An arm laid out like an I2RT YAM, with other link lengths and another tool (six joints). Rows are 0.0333 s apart.
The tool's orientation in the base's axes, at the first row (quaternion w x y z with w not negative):
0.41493, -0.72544, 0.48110, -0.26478
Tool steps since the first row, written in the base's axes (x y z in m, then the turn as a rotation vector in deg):
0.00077, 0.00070, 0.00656, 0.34, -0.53, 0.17
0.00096, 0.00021, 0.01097, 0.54, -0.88, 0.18
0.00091, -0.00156, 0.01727, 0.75, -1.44, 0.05
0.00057, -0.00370, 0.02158, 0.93, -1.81, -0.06
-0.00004, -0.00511, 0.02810, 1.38, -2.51, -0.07
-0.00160, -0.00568, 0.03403, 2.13, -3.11, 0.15
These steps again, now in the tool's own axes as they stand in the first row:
-0.00044, -0.00612, -0.00254, 0.62, -0.21, -0.01
0.00002, -0.00990, -0.00483, 1.02, -0.24, 0.02
0.00153, -0.01493, -0.00873, 1.62, -0.12, 0.06
0.00330, -0.01805, -0.01196, 2.03, -0.04, 0.13
0.00425, -0.02307, -0.01629, 2.85, -0.12, 0.25
0.00406, -0.02730, -0.02077, 3.70, -0.55, 0.51

